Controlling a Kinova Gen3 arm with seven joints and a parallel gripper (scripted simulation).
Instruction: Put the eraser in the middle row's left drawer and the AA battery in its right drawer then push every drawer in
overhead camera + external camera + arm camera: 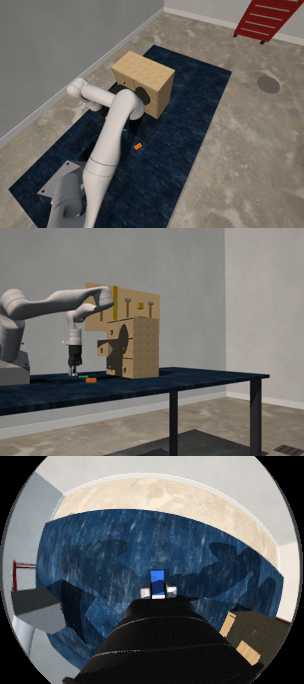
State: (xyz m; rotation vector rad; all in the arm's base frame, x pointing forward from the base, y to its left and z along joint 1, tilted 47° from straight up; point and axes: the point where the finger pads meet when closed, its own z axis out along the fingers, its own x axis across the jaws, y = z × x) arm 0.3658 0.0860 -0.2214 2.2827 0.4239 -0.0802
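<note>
Now: the green AA battery 19 cm to the right of my hand, 1 cm below it and 1 cm ahead of it. From my hand the other things lie so: white eraser: 1 cm to the right, 1 cm below; orange block: 35 cm to the right, 2 cm behind, 1 cm below.
</note>
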